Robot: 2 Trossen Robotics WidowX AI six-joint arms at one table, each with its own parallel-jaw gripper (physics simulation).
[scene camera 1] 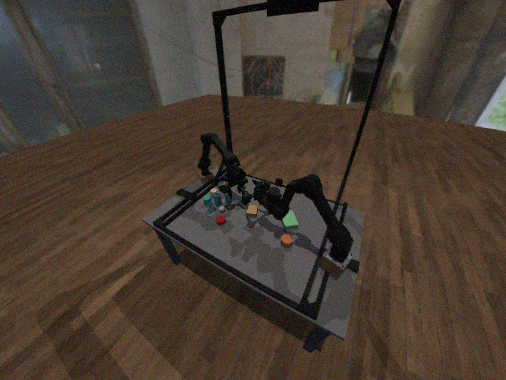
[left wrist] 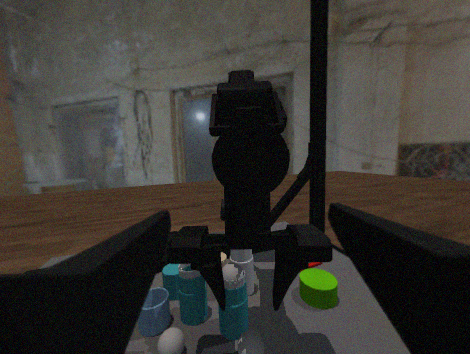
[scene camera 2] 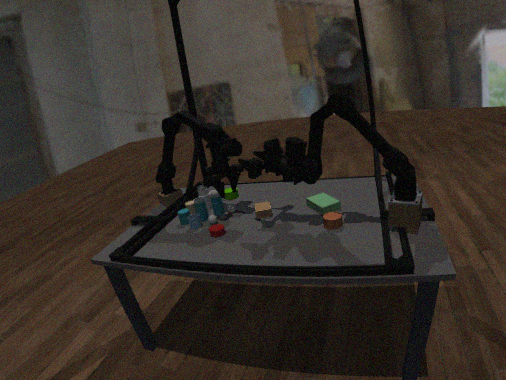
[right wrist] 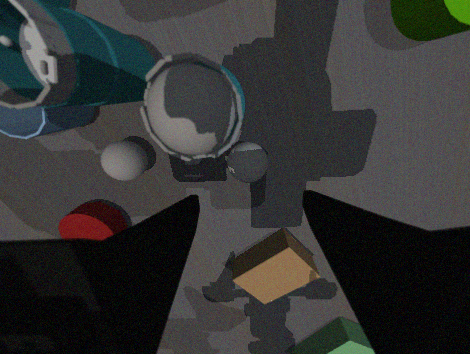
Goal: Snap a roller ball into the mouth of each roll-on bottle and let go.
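Pixels of known places: left gripper, between the fingertips: (scene camera 1: 246,183) (left wrist: 249,214) (scene camera 2: 246,156); right gripper, between the fingertips: (scene camera 1: 235,195) (left wrist: 249,308) (scene camera 2: 229,195) (right wrist: 250,199); left arm's base, origin of its link: (scene camera 1: 338,254) (scene camera 2: 406,196); right arm's base, origin of its link: (scene camera 1: 205,173) (scene camera 2: 168,191).
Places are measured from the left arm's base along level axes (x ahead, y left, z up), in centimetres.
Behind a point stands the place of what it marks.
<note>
A teal bottle (scene camera 2: 217,205) {x 71.5, y 9.9, z -5.9 cm} (left wrist: 233,317) {x 70.7, y 8.2, z -6.6 cm} (right wrist: 239,90) {x 73.7, y 6.2, z -2.4 cm} stands upright with a white ball (left wrist: 230,272) {x 71.8, y 8.4, z -0.4 cm} (right wrist: 192,107) {x 73.4, y 7.8, z 0.1 cm} in its mouth. A second teal bottle (scene camera 2: 201,210) {x 74.1, y 16.5, z -5.4 cm} (left wrist: 193,302) {x 73.5, y 14.5, z -6.3 cm} has an open, empty mouth in the right wrist view. A whitish bottle (left wrist: 246,275) {x 79.6, y 5.8, z -6.0 cm} stands behind; its mouth is not clear. One loose white ball (scene camera 2: 212,219) {x 67.7, y 17.8, z -7.8 cm} (left wrist: 171,342) {x 67.7, y 16.2, z -7.1 cm} (right wrist: 124,160) {x 69.3, y 15.7, z -7.0 cm} and another (scene camera 2: 230,209) {x 67.2, y 7.5, z -8.3 cm} (right wrist: 247,162) {x 68.6, y 5.9, z -6.8 cm} lie on the table. My right gripper (left wrist: 249,308) {x 67.8, y 5.9, z -2.8 cm} (right wrist: 250,199) {x 67.8, y 5.9, z -2.8 cm} is open and empty, pointing down above the ball-topped bottle. My left gripper is open and empty, farther to the right in scene camera 2.
A blue cup (scene camera 2: 195,221) {x 72.1, y 22.5, z -7.1 cm} (left wrist: 155,312) {x 72.1, y 20.0, z -6.5 cm} and teal cylinder (scene camera 2: 183,216) {x 79.9, y 21.6, z -6.5 cm} stand left of the bottles. A red cylinder (scene camera 2: 217,230) {x 59.2, y 24.4, z -7.7 cm}, tan block (scene camera 2: 263,210) {x 51.8, y 6.3, z -7.4 cm}, lime cylinder (scene camera 2: 231,194) {x 76.9, y -5.2, z -7.8 cm}, green block (scene camera 2: 323,202) {x 32.4, y -5.1, z -7.2 cm} and orange cylinder (scene camera 2: 332,221) {x 23.2, y 8.4, z -7.2 cm} lie around. Black rails edge the table.
</note>
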